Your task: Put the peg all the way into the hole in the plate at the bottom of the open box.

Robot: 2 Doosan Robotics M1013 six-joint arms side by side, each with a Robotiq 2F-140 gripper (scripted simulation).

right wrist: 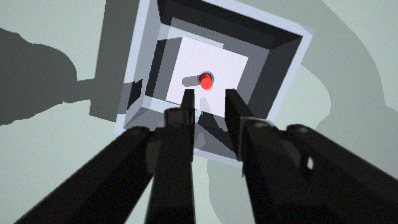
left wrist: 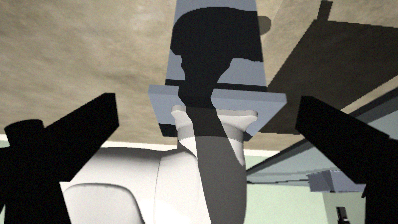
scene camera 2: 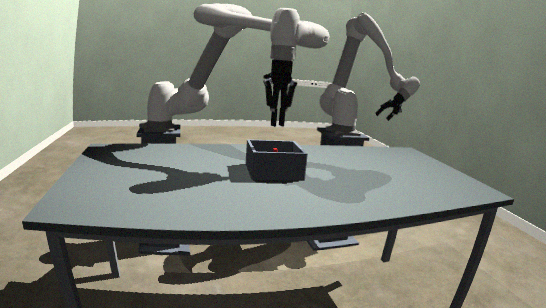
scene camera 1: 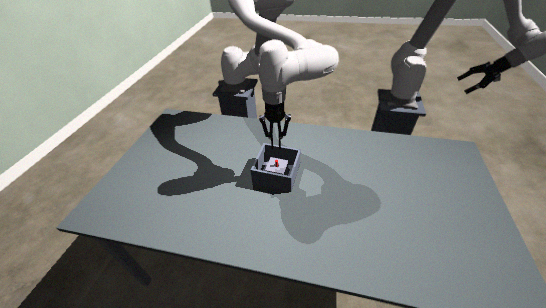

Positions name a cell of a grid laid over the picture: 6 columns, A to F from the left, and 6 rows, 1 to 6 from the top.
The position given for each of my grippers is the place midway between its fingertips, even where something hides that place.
Observation:
I see my left gripper (scene camera 1: F2), my right gripper (scene camera 2: D3), a dark box (scene camera 2: D4) and a pale plate (right wrist: C2).
The dark box also shows in the right wrist view (right wrist: E2), in the left wrist view (left wrist: E5) and in scene camera 1 (scene camera 1: C4). My left gripper also shows in the left wrist view (left wrist: D3). My right gripper shows as well in the right wrist view (right wrist: D3). Scene camera 2 misses the pale plate, which is hidden by the dark box.

